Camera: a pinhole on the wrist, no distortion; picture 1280 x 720 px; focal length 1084.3 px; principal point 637.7 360.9 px. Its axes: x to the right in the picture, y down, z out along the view. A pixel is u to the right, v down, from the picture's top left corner.
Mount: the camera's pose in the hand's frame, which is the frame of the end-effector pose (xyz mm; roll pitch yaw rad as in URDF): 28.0 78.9 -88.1 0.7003 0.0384 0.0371
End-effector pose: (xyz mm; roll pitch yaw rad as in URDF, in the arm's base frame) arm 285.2 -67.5 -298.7 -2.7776 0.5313 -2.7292
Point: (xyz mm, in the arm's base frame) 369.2 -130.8 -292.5
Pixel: 177 203
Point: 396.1 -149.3 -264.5
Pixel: 61 81
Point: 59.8 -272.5 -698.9
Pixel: outside the picture
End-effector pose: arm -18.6 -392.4 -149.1 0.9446 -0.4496 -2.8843
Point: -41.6 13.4 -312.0
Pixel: 216 182
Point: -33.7 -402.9 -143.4
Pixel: 483 298
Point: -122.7 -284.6 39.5
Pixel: outside the picture
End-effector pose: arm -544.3 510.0 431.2 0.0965 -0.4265 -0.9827
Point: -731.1 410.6 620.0
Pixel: 665 301
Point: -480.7 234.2 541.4
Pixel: outside the picture
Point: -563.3 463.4 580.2
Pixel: 852 615
